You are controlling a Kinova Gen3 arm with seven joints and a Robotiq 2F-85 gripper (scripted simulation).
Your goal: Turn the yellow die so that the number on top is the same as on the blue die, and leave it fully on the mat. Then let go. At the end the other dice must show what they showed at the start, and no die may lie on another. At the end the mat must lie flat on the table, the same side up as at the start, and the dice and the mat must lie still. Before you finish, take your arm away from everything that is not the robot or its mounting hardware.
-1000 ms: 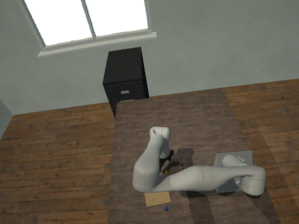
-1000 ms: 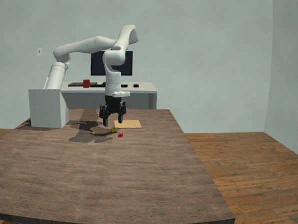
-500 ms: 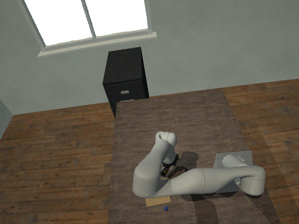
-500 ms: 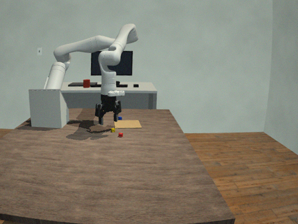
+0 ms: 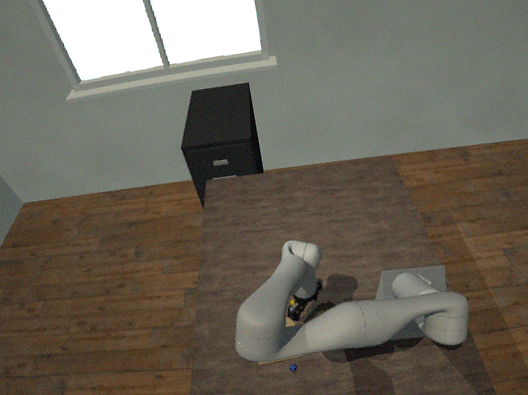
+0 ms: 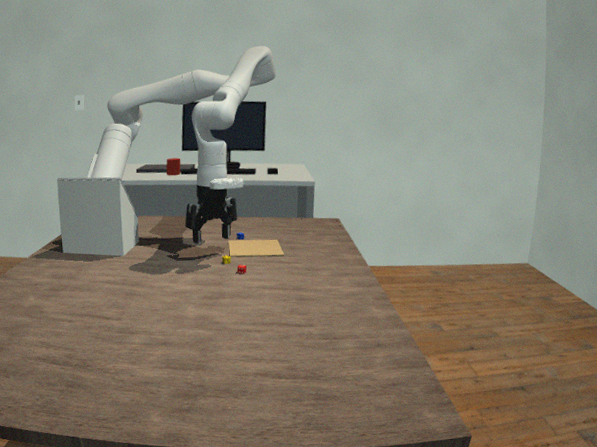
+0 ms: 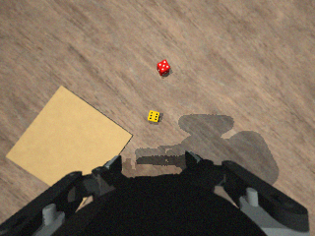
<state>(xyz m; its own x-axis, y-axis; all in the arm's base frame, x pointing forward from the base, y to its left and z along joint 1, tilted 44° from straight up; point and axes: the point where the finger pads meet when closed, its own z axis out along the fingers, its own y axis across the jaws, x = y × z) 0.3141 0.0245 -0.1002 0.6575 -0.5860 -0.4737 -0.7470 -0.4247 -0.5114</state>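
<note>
My gripper is now 170 mm to the right of the blue die, 70 mm short of it and 40 mm above it. From my hand the other things lie so: red die 120 mm to the right, 70 mm ahead, 40 mm below; then yellow die 50 mm to the right, 40 mm below, 40 mm ahead; then tan mat 110 mm ahead, 70 mm to the left, 40 mm below.
</note>
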